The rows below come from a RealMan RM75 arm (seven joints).
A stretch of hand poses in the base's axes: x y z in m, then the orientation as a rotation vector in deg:
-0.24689, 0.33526, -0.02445, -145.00, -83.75, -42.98
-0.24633, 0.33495, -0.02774, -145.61, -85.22, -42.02
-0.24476, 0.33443, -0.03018, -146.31, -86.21, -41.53
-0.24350, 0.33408, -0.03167, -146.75, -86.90, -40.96
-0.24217, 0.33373, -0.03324, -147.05, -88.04, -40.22
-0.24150, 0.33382, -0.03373, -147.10, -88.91, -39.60
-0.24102, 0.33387, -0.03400, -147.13, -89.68, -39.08
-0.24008, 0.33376, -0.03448, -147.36, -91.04, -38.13
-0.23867, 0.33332, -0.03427, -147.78, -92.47, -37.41
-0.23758, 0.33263, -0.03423, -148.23, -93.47, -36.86
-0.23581, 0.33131, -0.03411, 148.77, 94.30, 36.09
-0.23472, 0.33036, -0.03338, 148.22, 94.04, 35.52
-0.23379, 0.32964, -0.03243, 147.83, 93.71, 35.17
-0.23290, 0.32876, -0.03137, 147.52, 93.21, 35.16
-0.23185, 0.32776, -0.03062, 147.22, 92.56, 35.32
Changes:
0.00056, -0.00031, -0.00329, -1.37, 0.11, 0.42
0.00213, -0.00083, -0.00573, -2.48, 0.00, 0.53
0.00339, -0.00118, -0.00722, -3.25, 0.09, 0.65
0.00472, -0.00153, -0.00879, -4.20, 0.19, 1.05
0.00539, -0.00144, -0.00928, -4.80, 0.34, 1.45
0.00587, -0.00139, -0.00955, -5.33, 0.45, 1.80
0.00681, -0.00150, -0.01003, -6.39, 0.62, 2.33
0.00822, -0.00194, -0.00982, -7.60, 0.57, 2.76
0.00931, -0.00263, -0.00978, -8.56, 0.52, 2.98
0.01108, -0.00395, -0.00966, -9.86, 0.44, 2.99
0.01217, -0.00490, -0.00893, -10.61, 0.33, 2.88
0.01310, -0.00562, -0.00798, -11.16, 0.20, 2.71
0.01399, -0.00650, -0.00692, -11.53, -0.07, 2.42
0.01504, -0.00750, -0.00617, -11.86, -0.45, 2.02

